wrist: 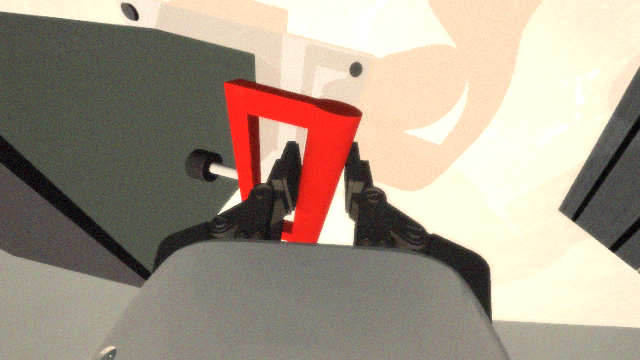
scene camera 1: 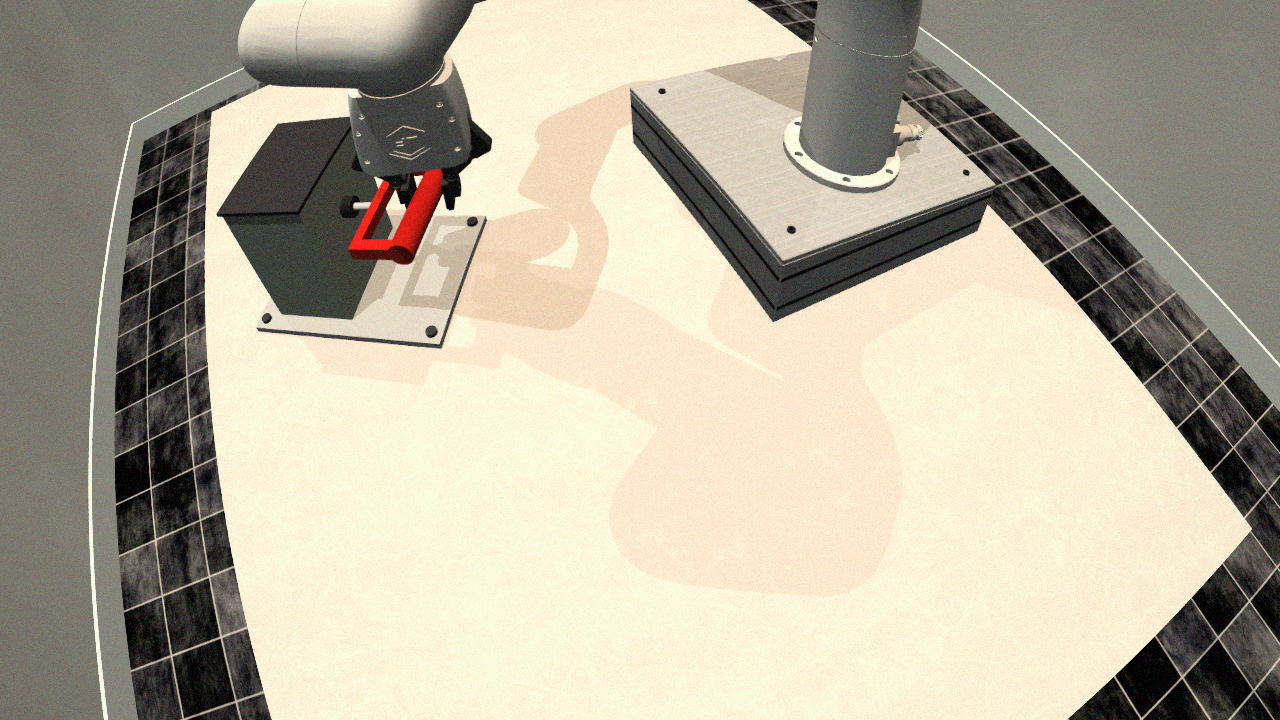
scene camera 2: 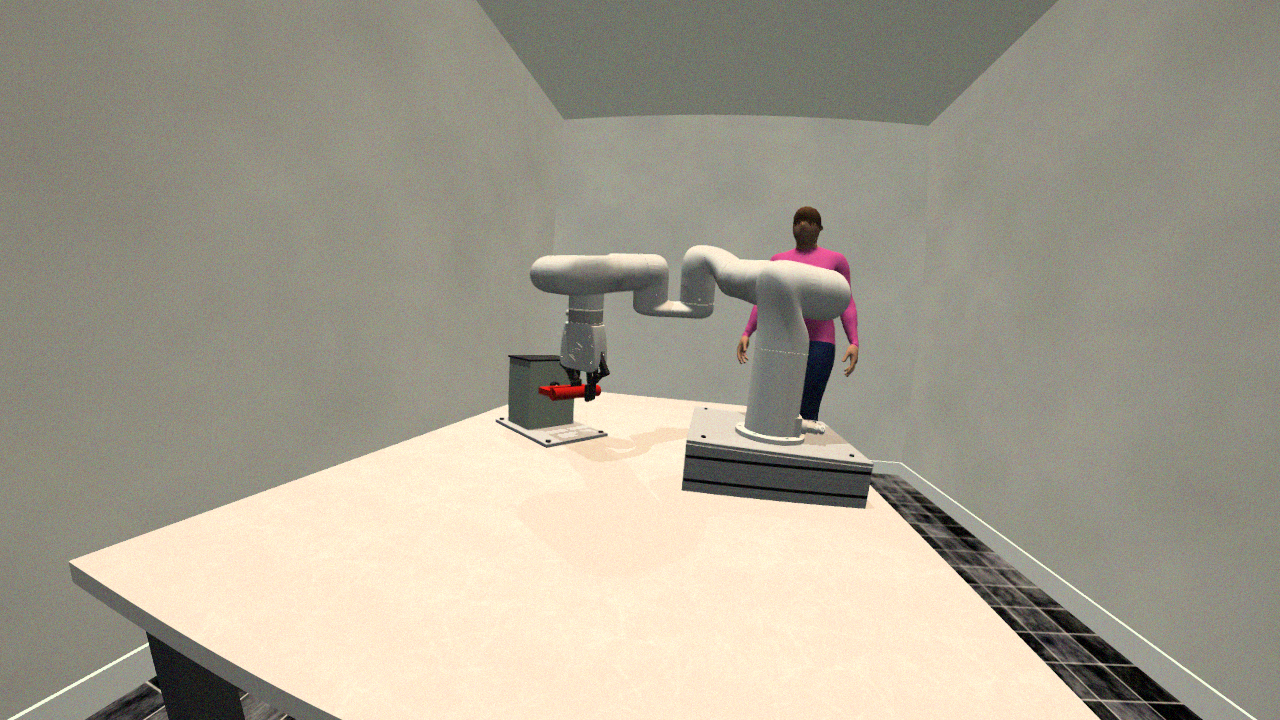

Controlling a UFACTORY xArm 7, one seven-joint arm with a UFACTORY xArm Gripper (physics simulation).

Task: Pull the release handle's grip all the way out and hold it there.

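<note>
The release handle (scene camera 1: pixel 407 234) (scene camera 2: pixel 559 393) (wrist: pixel 330 125) is a red rectangular frame with a thick round grip bar on its outer side. A short pale rod (scene camera 1: pixel 361 205) (wrist: pixel 223 171) joins it to a black collar (scene camera 1: pixel 348 206) (wrist: pixel 199 165) on the dark green housing (scene camera 1: pixel 313 250) (scene camera 2: pixel 535 398) (wrist: pixel 125 100). A gap shows between frame and housing. My gripper (scene camera 1: pixel 429 191) (scene camera 2: pixel 582 388) (wrist: pixel 322 158) points down and is shut on the grip bar, one finger inside the frame, the other outside it. The frame's near end is partly hidden by the gripper in the wrist view.
The housing stands on a light plate (scene camera 1: pixel 393 315) (scene camera 2: pixel 562 437) with dark bolts. My arm's square base (scene camera 1: pixel 707 152) (scene camera 2: pixel 774 474) (wrist: pixel 612 200) stands on the table (scene camera 1: pixel 537 537) (scene camera 2: pixel 402 573), across from the handle. A person in a pink top (scene camera 2: pixel 827 261) stands behind the arm.
</note>
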